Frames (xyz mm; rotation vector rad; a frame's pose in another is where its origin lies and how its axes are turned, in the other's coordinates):
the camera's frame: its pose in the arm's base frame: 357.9 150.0 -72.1 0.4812 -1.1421 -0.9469
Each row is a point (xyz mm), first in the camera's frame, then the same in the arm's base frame.
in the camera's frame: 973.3 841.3 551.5
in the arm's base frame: 277.2 -130.5 1296.9
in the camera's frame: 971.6 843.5 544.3
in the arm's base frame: 284.4 -128.9 1294.9
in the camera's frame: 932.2 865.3 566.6
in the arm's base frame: 268.2 -81.4 1298.0
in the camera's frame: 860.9 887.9 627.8
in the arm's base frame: 213.2 -2.0 1298.9
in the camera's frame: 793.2 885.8 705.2
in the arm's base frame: 134.3 63.3 1289.4
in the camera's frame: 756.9 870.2 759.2
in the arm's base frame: 74.9 92.1 1278.1
